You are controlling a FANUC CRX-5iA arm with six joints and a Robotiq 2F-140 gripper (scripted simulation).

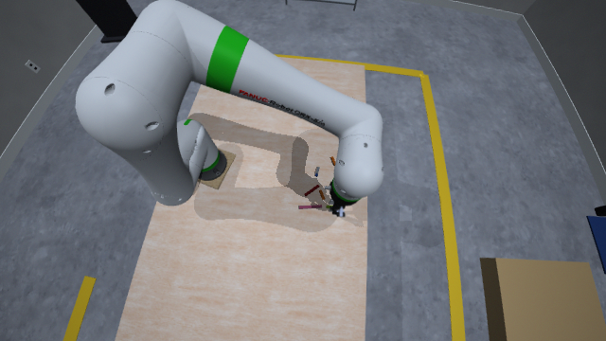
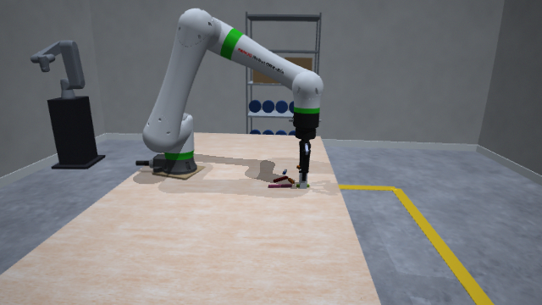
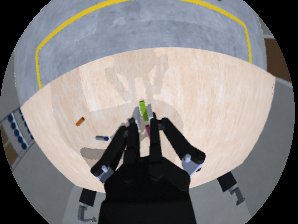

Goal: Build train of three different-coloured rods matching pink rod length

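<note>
Right now my hand is 30 mm above the lime rod. From my hand the other things lie so: pink rod 90 mm behind, 30 mm below; then blue rod 130 mm to the left, 60 mm behind, 30 mm below; then red rod 80 mm behind, 70 mm to the left, 30 mm below.
</note>
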